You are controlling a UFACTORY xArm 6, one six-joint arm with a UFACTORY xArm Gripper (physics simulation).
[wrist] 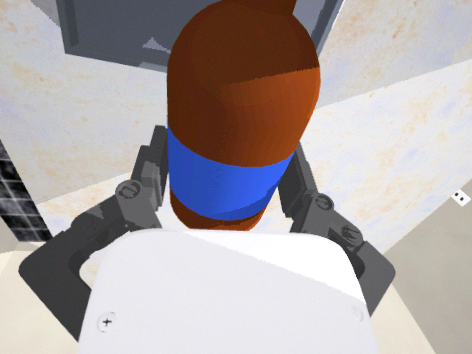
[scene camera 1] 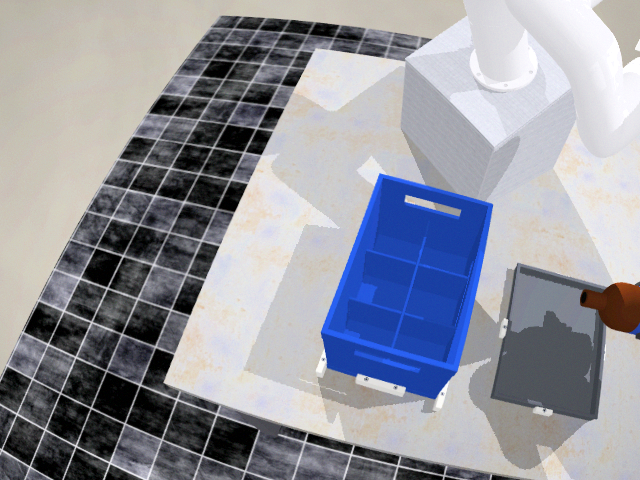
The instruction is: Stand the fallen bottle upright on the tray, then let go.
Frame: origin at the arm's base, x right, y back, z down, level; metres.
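Seen in the pictures: gripper, fingertip midpoint: (wrist: 227, 149); arm's base at its link origin: (scene camera 1: 503, 64).
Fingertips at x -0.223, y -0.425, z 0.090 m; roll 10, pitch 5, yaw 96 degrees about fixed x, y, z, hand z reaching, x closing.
Note:
Offsets run from my fingertips to a thing's middle. "spot": to the spot under its first point.
The brown bottle @(dx +0.036, dy +0.003, dz -0.009 m) (scene camera 1: 619, 306) (wrist: 245, 110) with a blue band is held clear of the tray, tilted rather than upright. In the scene view its neck points left over the tray's right edge, and its lower part is cut off by the frame. My gripper (wrist: 227, 149) is shut on the bottle, with a dark finger on each side of the blue band. In the scene view, small dark parts of it show at the right edge. The grey tray (scene camera 1: 537, 361) (wrist: 115, 30) lies flat on the table, with a dark shadow across it.
A blue divided crate @(spot: dx +0.463, dy -0.079, dz +0.065 m) (scene camera 1: 341, 356) stands left of the tray, its walls higher than the tray's rim. White brackets @(spot: dx +0.402, dy -0.101, dz +0.125 m) (scene camera 1: 379, 384) sit at its foot, and others at the tray's sides. The grey block (scene camera 1: 444, 108) under the arm stands behind the crate.

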